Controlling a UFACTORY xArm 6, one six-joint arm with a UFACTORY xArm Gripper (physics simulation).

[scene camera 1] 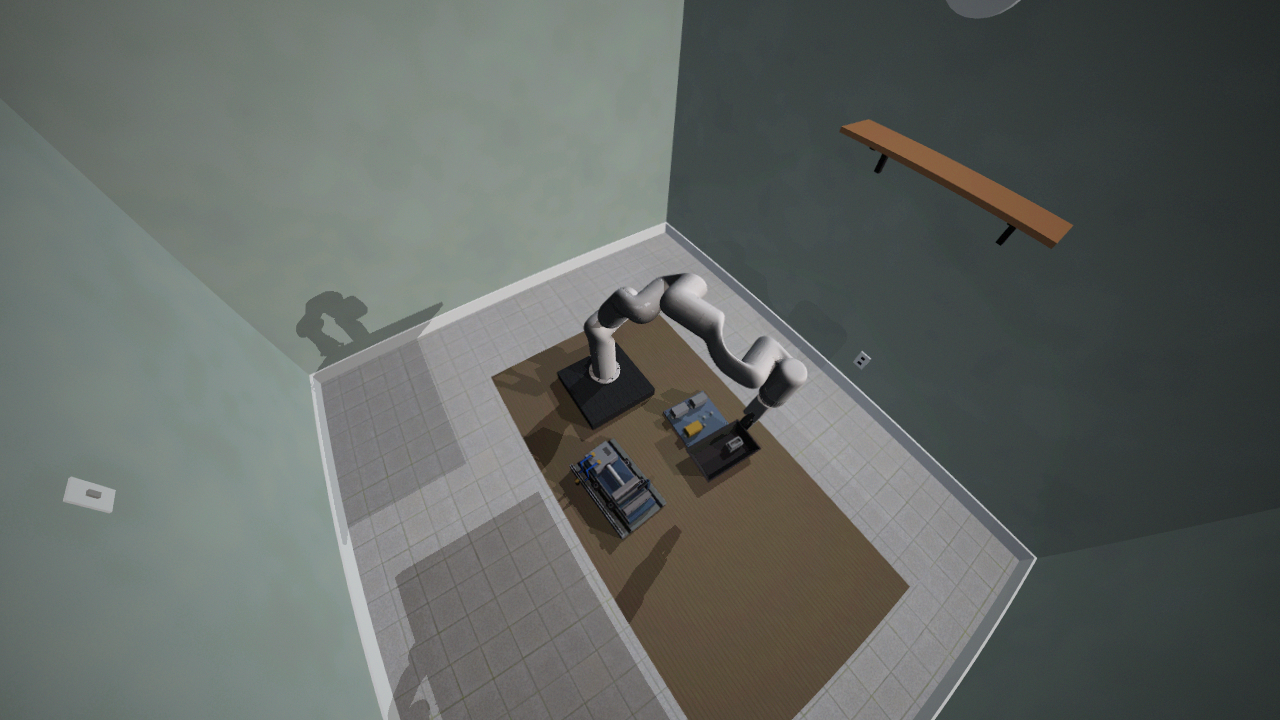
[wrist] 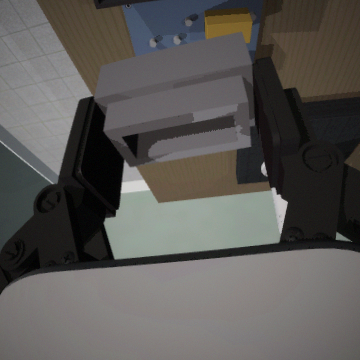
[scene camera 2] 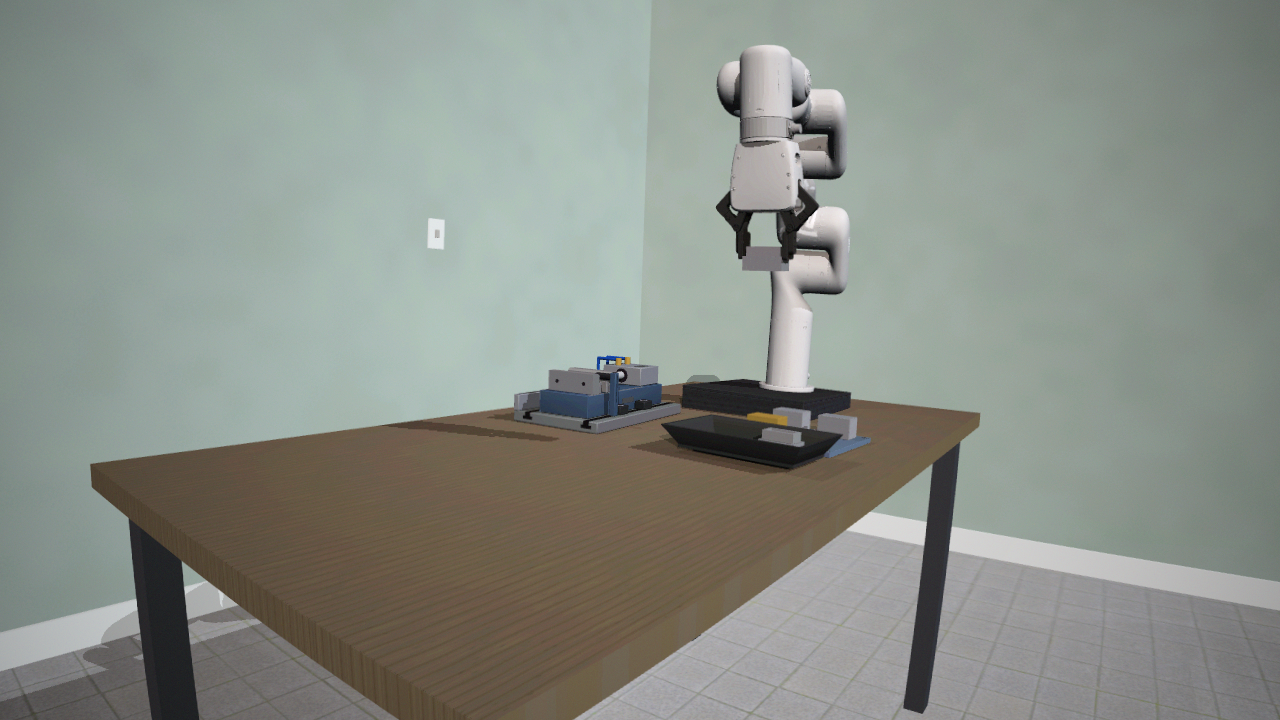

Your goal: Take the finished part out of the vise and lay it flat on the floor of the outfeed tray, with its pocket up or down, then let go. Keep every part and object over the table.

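Places are measured from the arm's base along level axes (x ahead, y left, z up), in centimetres.
Pixels of known places: gripper, fingertip midpoint: [scene camera 1: 751, 418] [wrist: 178, 103] [scene camera 2: 765, 259]; arm's base at its link origin: [scene camera 1: 604, 371] [scene camera 2: 786, 388].
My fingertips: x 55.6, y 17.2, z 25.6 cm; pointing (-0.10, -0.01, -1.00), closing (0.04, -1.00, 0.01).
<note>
Ahead of a thing's pixels: the offset from my fingertips to its middle. "spot": to the spot under its first point.
My gripper [scene camera 1: 748, 420] [scene camera 2: 765, 252] [wrist: 178, 103] is shut on a grey stepped part @[dx +0.0, dy +0.0, dz +0.1 cm] [scene camera 2: 765, 259] [wrist: 175, 107], one finger at each end. In the wrist view its pocket opens toward the camera. In scene camera 2 the part is roughly level, high above the table and apart from the tray. The black outfeed tray @[spot: dx +3.7, dy -4.9, dz -26.7 cm] [scene camera 2: 716, 440] stands low on the table; in scene camera 1 the gripper appears near its back right corner. Another small grey part @[dx -1.6, dy +3.2, dz -26.8 cm] [scene camera 1: 733, 444] [scene camera 2: 781, 437] lies in the tray. The vise @[dx -15.3, dy -39.5, dz -24.8 cm] [scene camera 1: 617, 483] [scene camera 2: 599, 400] stands across the table from the tray.
A blue board [scene camera 1: 714, 426] [scene camera 2: 850, 445] [wrist: 155, 17] with pins, grey blocks @[dx -24.4, dy -3.9, dz -27.1 cm] [scene camera 2: 792, 417] @[dx -23.3, dy +5.1, dz -27.1 cm] [scene camera 2: 837, 426] and a yellow block @[dx -15.4, dy -4.9, dz -27.1 cm] [scene camera 1: 693, 428] [scene camera 2: 767, 418] [wrist: 228, 27] lies beside the tray. The black robot base [scene camera 1: 581, 394] [scene camera 2: 742, 396] stands behind. The table's edge runs near the tray and board.
</note>
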